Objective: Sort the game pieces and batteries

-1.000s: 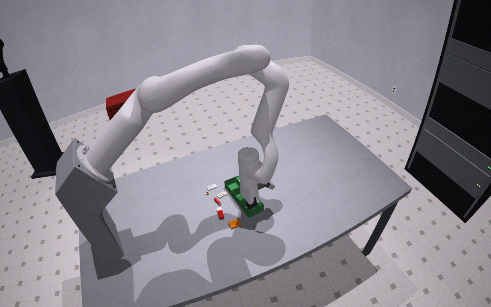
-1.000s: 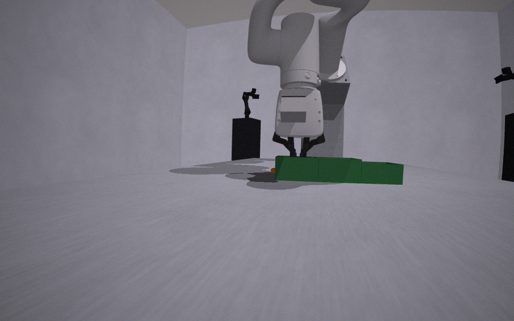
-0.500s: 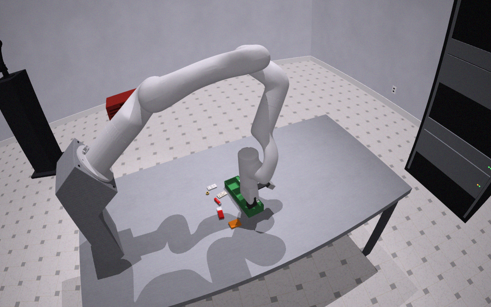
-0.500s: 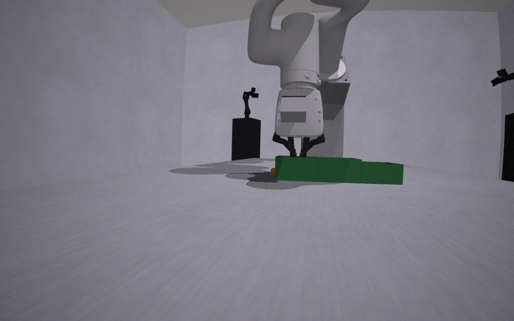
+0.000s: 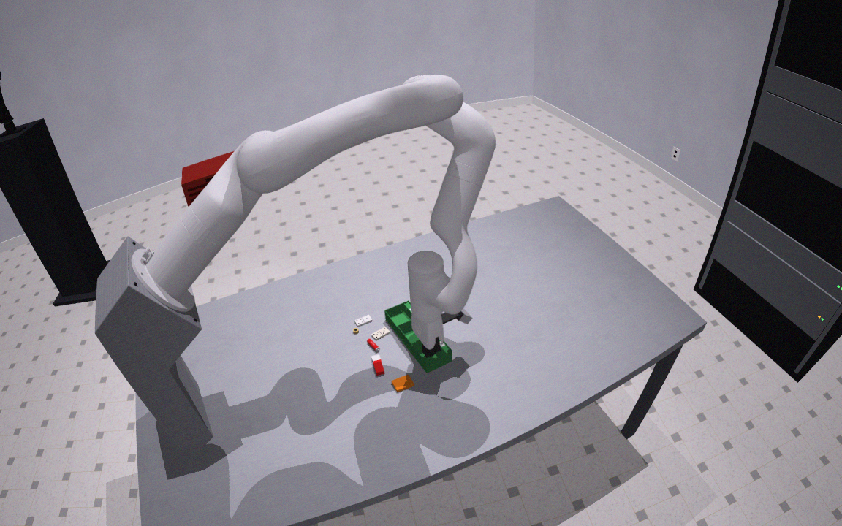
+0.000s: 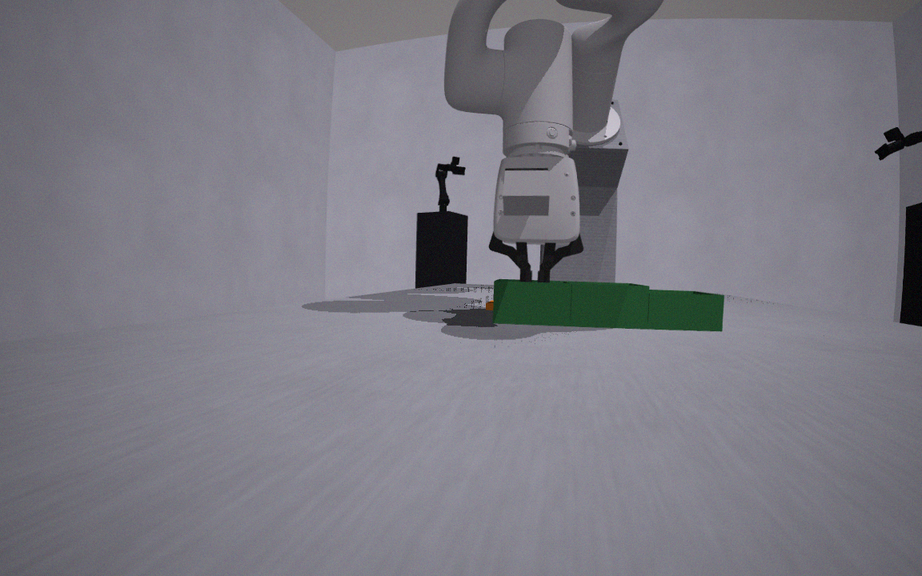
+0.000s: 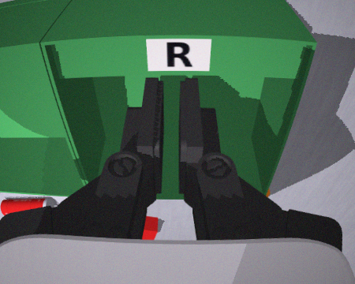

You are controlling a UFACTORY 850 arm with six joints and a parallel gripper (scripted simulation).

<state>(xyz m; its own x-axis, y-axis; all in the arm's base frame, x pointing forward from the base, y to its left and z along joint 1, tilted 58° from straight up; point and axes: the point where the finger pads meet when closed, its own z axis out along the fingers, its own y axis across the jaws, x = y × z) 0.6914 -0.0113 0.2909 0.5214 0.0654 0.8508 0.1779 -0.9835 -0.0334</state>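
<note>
My gripper is now 80 mm to the right of the green bin, 20 mm past it and 20 mm above it. From my hand the other things lie so: orange flat block: 90 mm behind, 80 mm to the right, 40 mm below; yellow nut: 200 mm behind, 150 mm to the left, 40 mm below; red cylindrical battery: 150 mm behind, 70 mm to the left, 30 mm below.
</note>
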